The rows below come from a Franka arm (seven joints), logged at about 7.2 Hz.
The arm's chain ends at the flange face. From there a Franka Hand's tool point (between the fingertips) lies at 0.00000 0.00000 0.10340 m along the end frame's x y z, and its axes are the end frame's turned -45 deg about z.
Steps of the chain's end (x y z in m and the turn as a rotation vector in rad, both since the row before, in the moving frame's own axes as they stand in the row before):
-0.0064 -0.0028 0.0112 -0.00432 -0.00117 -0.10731
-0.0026 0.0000 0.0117 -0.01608 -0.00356 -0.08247
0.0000 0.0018 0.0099 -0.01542 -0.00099 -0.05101
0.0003 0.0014 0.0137 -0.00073 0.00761 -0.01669
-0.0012 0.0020 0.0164 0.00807 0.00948 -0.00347
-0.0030 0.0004 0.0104 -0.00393 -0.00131 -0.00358
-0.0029 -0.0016 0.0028 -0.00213 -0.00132 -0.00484
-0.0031 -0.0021 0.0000 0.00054 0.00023 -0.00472
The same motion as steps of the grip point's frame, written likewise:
-0.0029 -0.0063 0.0112 -0.00223 -0.00388 -0.10731
-0.0032 -0.0009 0.0117 -0.00885 -0.01389 -0.08247
-0.0024 0.0024 0.0099 -0.01020 -0.01160 -0.05101
-0.0003 0.0018 0.0137 -0.00590 0.00486 -0.01669
-0.0010 0.0007 0.0164 -0.00100 0.01241 -0.00347
-0.0028 -0.0016 0.0104 -0.00185 -0.00371 -0.00358
-0.0012 -0.0031 0.0028 -0.00057 -0.00244 -0.00484
-0.0007 -0.0037 0.0000 0.00022 0.00054 -0.00472

